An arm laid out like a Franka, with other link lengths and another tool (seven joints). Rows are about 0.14 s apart.
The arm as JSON. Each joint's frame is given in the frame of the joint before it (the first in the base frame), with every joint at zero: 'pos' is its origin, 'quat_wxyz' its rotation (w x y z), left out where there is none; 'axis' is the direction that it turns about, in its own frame. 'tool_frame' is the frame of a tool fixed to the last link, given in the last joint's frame.
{
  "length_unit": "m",
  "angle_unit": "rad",
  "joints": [
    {
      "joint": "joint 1",
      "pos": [
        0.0,
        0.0,
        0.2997
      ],
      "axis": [
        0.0,
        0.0,
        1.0
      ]
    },
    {
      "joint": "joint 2",
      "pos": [
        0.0,
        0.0,
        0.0
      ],
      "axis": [
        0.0,
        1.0,
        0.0
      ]
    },
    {
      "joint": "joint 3",
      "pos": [
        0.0,
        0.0,
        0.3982
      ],
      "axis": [
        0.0,
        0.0,
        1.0
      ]
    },
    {
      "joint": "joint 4",
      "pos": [
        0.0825,
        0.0,
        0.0
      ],
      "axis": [
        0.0,
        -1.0,
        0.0
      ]
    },
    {
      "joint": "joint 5",
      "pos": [
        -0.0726,
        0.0,
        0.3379
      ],
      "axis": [
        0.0,
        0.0,
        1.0
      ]
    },
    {
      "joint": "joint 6",
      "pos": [
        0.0,
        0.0,
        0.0
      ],
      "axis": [
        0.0,
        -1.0,
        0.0
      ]
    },
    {
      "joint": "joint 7",
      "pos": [
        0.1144,
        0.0,
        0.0
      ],
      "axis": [
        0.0,
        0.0,
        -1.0
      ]
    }
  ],
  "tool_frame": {
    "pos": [
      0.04,
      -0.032,
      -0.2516
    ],
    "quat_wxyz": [
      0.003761,
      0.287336,
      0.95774,
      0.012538
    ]
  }
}
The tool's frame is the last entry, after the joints.
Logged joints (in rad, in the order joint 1, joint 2, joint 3, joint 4, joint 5, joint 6, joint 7), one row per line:
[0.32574 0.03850 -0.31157 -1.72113 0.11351 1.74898 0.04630]
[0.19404 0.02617 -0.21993 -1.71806 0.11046 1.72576 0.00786]
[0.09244 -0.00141 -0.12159 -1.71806 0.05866 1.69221 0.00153]
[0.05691 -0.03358 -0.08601 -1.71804 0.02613 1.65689 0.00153]
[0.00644 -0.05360 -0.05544 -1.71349 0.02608 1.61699 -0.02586]
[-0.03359 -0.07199 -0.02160 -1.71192 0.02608 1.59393 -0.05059]
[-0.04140 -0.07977 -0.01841 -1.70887 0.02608 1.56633 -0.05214]
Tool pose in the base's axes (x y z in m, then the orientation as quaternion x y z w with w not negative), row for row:
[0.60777 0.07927 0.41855 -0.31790 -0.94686 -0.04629 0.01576]
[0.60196 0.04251 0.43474 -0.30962 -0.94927 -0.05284 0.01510]
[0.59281 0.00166 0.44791 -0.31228 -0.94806 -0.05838 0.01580]
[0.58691 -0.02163 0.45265 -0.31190 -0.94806 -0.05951 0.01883]
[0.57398 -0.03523 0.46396 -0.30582 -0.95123 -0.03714 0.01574]
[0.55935 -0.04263 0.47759 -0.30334 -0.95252 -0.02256 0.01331]
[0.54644 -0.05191 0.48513 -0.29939 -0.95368 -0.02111 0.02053]
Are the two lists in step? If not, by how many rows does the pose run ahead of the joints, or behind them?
The pose runs 2 rows behind the joints: the pose in row i belongs to the joints in row i - 2.
